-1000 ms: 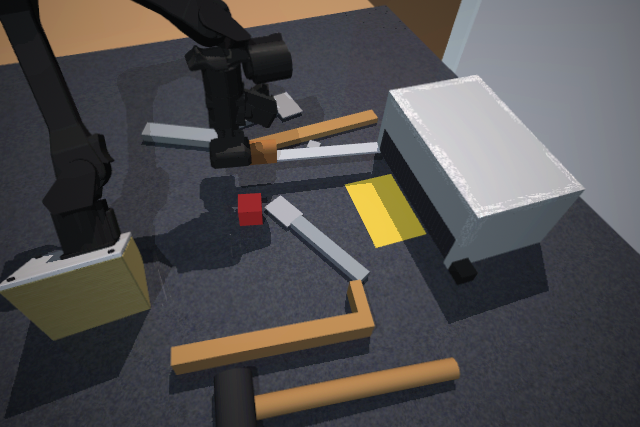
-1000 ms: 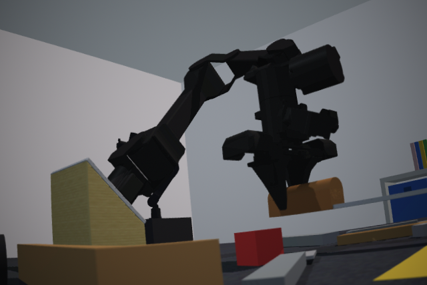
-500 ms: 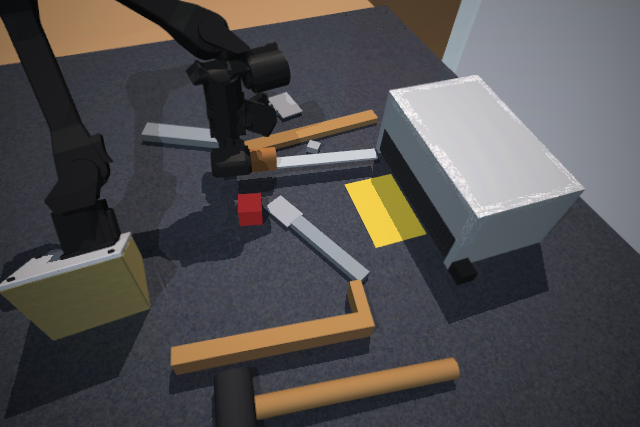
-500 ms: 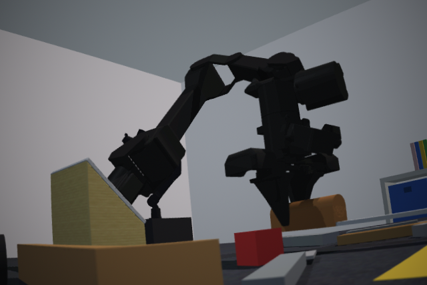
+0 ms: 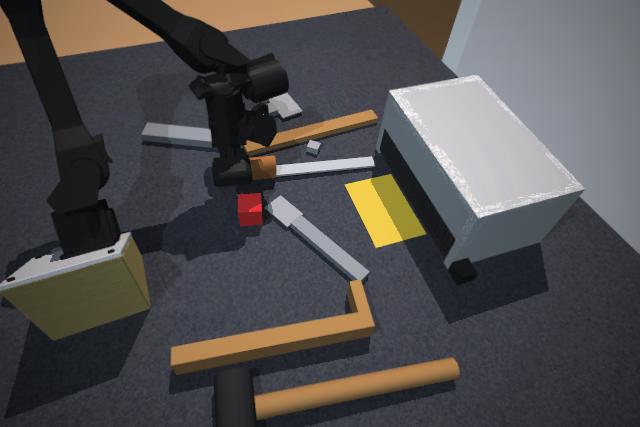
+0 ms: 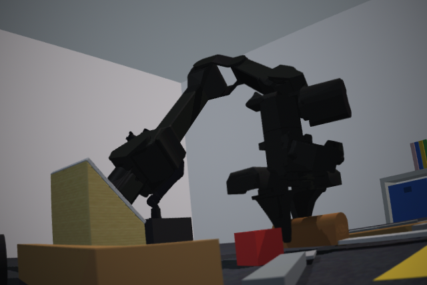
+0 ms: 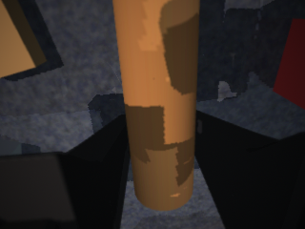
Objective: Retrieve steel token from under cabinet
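Right now the small grey cube is 17 cm ahead of my gripper tip, 3 cm to the left of it and 1 cm below it. Also, from my gripper tip: grey bar (7 cm behind, 14 cm to the left, 1 cm below); then wooden strip (19 cm ahead, 7 cm to the left, 1 cm below); then red cube (1 cm ahead, 10 cm to the right).
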